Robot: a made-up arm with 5 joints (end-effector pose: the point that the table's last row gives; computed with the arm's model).
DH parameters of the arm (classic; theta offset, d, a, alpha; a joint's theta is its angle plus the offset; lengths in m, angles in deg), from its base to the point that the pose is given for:
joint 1: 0 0.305 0 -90
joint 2: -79.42 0 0.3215 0
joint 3: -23.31 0 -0.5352 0
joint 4: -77.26 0 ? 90
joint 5: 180 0.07 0 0
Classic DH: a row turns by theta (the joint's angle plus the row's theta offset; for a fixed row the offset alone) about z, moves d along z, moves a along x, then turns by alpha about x.
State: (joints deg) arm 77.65 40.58 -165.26 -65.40 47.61
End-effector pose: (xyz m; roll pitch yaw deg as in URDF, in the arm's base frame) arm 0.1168 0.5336 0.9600 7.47 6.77 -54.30
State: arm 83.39 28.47 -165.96 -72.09 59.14
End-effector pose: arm 0.0444 0.3834 1.0529 25.97 14.66 -34.07
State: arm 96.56 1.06 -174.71 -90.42 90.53
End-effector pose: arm 0.0080 -0.0695 1.1043 84.06 -0.53 6.61
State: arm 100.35 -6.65 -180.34 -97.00 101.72
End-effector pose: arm 0.0383 -0.2097 1.0593 104.27 -11.37 7.48
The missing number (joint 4, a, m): -0.055
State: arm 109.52 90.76 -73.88 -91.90 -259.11
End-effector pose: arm -0.1197 0.3377 -0.2570 -105.25 10.52 16.67
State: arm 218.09 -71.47 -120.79 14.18 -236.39
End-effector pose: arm 0.4404 0.3452 1.0183 -1.61 1.07 161.69
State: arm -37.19 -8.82 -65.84 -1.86 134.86
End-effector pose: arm 0.4982 -0.3780 0.6391 -108.70 43.31 -140.26
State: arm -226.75 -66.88 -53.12 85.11 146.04
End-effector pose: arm -0.1444 0.1535 0.8206 -158.72 28.31 -7.36
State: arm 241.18 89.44 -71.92 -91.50 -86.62
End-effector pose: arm -0.1708 -0.3105 -0.2507 106.06 -3.25 -29.75
